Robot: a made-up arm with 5 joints.
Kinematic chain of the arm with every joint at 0, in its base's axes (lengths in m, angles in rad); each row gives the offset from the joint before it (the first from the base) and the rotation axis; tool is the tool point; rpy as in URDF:
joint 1: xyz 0 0 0.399 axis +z
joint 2: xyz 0 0 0 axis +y
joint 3: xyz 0.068 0 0.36 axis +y
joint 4: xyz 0.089 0 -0.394 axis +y
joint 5: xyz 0.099 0 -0.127 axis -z
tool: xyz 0 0 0 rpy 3.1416 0 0
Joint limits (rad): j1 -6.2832..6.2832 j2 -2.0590..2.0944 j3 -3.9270..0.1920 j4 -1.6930..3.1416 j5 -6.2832..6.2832
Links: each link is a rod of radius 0.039 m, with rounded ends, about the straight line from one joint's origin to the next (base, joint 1, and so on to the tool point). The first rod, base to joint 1, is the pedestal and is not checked.
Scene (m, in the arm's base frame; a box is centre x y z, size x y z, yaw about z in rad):
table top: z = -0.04
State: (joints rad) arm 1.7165 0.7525 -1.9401 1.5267 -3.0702
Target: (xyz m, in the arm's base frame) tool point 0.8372 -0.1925 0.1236
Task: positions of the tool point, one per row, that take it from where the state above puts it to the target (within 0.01 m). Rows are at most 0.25 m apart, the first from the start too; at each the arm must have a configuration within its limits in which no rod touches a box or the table.
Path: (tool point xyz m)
1: 0.1017 0.7669 0.3605
2: 0.3176 0.7321 0.3219
3: 0.5190 0.6330 0.2827
4: 0.6861 0.4760 0.2428
5: 0.8019 0.2738 0.2028
6: 0.8542 0.0440 0.1630
7: 0.8372 -0.1925 0.1236

